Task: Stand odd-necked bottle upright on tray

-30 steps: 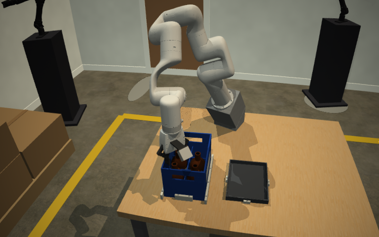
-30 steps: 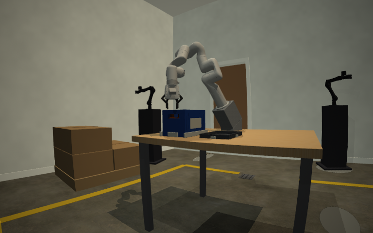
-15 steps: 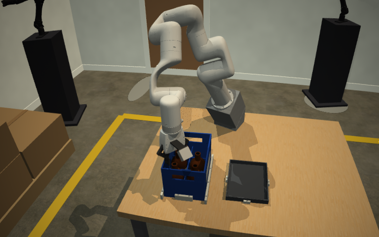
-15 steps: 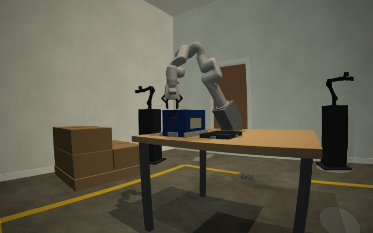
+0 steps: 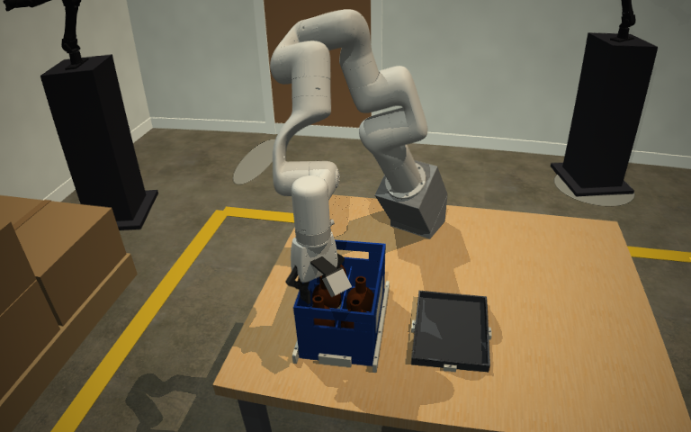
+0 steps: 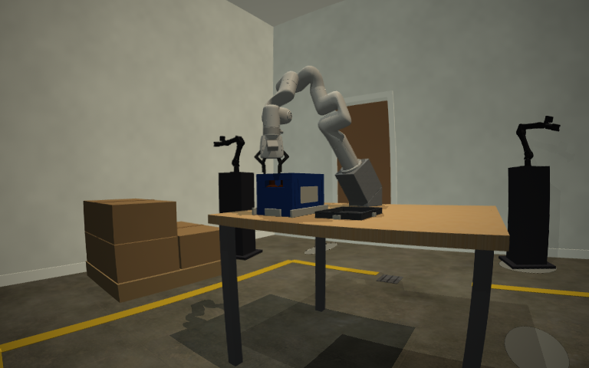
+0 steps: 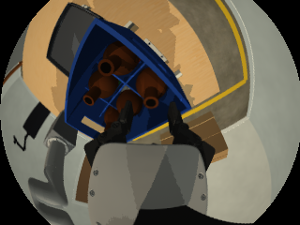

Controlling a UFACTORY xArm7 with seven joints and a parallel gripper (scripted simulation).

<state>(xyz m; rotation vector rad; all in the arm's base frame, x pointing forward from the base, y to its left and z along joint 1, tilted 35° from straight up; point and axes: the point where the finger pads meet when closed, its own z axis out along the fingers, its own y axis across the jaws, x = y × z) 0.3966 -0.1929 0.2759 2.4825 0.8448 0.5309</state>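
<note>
Now: hand 10 cm above the glass bottle, 8 cm past it and 2 cm to the right of it. Round my hand: brown bottle (17 cm behind, 10 cm below, 4 cm to the left); dark tray (34 cm to the left, 18 cm below, 2 cm behind); blue crate (11 cm below, 7 cm behind, 6 cm to the left).
</note>
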